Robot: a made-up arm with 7 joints.
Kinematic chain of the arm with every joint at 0, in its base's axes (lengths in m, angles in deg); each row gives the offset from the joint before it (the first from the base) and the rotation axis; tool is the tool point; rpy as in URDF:
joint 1: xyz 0 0 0.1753 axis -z
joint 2: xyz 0 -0.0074 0.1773 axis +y
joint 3: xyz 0 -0.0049 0.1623 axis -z
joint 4: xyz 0 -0.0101 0.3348 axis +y
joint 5: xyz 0 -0.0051 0.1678 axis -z
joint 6: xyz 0 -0.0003 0.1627 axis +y
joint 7: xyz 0 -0.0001 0.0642 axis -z
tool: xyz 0 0 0 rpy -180 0 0
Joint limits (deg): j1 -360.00..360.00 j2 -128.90..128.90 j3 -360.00..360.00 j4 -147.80..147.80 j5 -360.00..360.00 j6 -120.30..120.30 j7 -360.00..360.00
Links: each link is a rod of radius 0.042 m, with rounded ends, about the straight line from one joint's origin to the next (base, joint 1, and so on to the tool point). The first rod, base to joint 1, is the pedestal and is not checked.
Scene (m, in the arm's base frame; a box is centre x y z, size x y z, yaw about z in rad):
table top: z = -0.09
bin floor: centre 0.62 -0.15 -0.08 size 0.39 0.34 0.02 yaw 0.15
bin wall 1: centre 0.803 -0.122 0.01 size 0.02 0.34 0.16 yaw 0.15
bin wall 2: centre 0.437 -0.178 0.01 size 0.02 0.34 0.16 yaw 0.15
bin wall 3: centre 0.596 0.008 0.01 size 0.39 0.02 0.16 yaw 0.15
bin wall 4: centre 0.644 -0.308 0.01 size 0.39 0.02 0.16 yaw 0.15
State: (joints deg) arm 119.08 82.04 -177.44 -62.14 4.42 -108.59 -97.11
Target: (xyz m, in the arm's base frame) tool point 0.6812 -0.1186 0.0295
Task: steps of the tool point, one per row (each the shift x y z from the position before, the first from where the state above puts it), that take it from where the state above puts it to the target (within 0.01 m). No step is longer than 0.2 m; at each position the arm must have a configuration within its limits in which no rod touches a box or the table.
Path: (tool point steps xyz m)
1: 0.1600 -0.0743 0.0031
2: 0.1757 -0.0280 0.0055
3: 0.1781 0.0210 0.0076
4: 0.1669 0.0691 0.0100
5: 0.1432 0.1124 0.0121
6: 0.1084 0.1476 0.0143
7: 0.0655 0.1722 0.0160
8: 0.0062 -0.0015 -0.0863
9: -0.0062 0.0015 -0.0871

